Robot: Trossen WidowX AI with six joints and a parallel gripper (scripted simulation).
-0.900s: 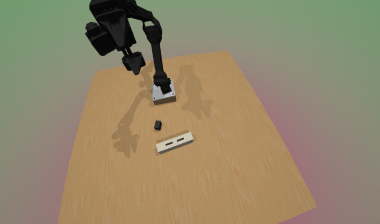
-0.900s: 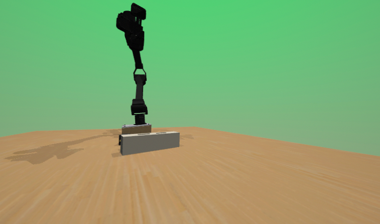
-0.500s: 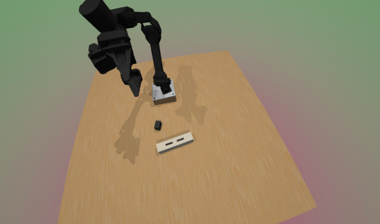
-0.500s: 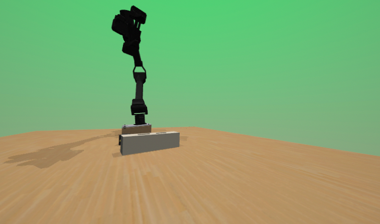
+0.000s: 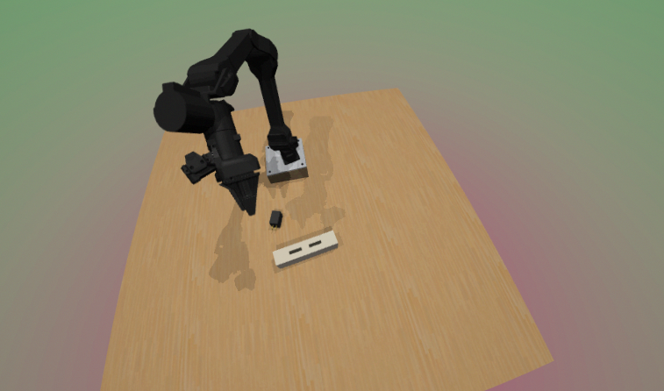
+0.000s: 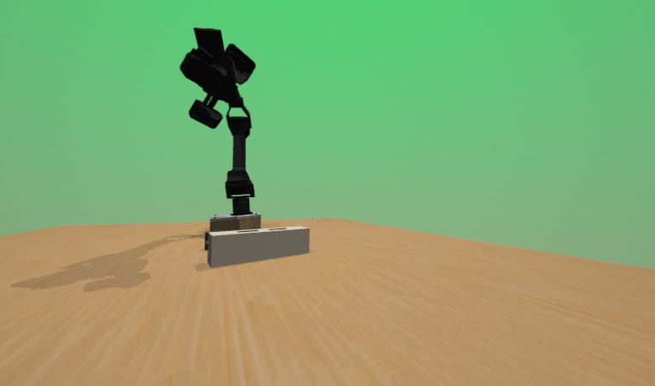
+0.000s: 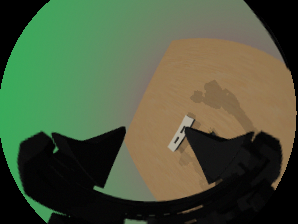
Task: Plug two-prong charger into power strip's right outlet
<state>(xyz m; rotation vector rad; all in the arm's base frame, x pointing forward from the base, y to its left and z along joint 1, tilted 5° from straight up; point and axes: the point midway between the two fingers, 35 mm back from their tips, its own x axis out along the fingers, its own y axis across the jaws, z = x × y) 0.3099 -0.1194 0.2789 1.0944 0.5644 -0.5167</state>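
My gripper tip is 300 mm above the black two-prong charger, 100 mm past it and 10 mm to the right of it.
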